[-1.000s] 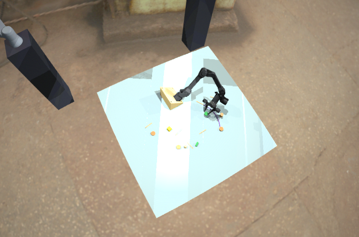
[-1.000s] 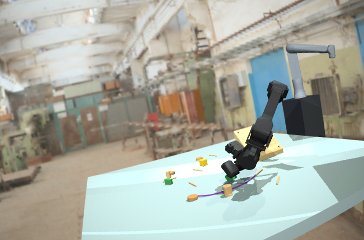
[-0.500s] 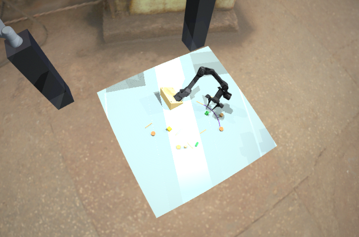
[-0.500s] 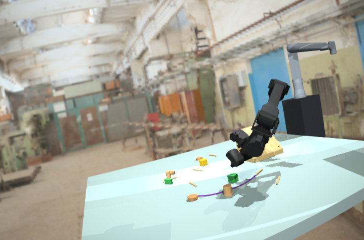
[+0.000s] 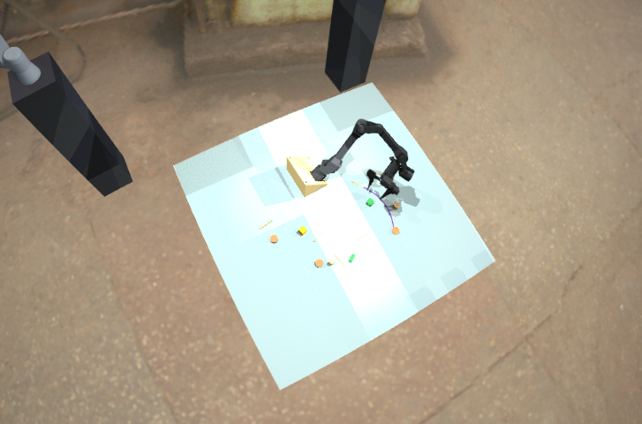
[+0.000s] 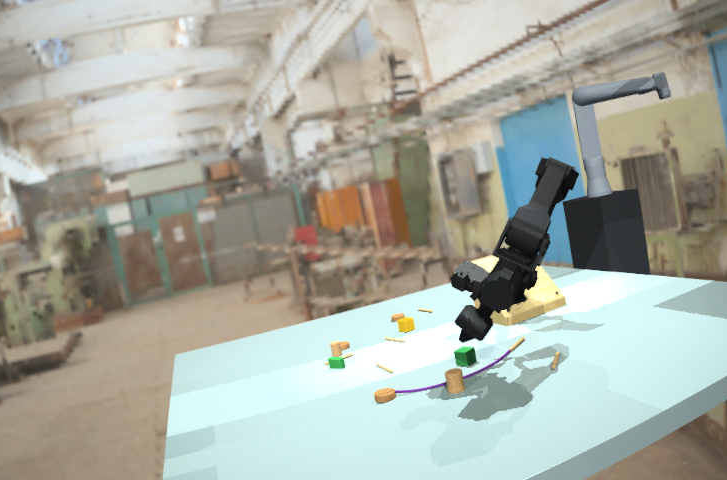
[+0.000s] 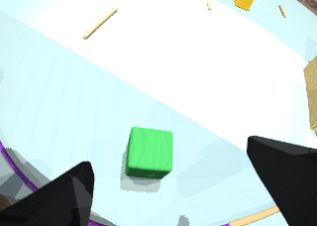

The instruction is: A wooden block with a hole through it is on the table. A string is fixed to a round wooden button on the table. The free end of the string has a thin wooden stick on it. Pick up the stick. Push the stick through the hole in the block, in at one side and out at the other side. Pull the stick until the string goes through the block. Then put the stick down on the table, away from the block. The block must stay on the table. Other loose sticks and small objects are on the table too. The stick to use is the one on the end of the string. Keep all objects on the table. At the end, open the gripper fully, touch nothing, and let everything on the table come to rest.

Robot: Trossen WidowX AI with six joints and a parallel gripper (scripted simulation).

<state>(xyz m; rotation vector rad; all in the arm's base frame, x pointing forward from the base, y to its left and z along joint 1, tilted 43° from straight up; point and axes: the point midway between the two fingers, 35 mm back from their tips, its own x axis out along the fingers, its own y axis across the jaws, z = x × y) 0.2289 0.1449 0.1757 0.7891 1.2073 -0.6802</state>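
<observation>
The green cube lies 6 cm below my gripper tip, 2 cm to the right of it and 1 cm ahead of it. Also, from my gripper tip: thin wooden stick: 10 cm behind, 7 cm below, 1 cm to the right; then round wooden button: 21 cm ahead, 7 cm below, 2 cm to the left; then yellow cube: 40 cm to the right, 6 cm below, 3 cm behind.
</observation>
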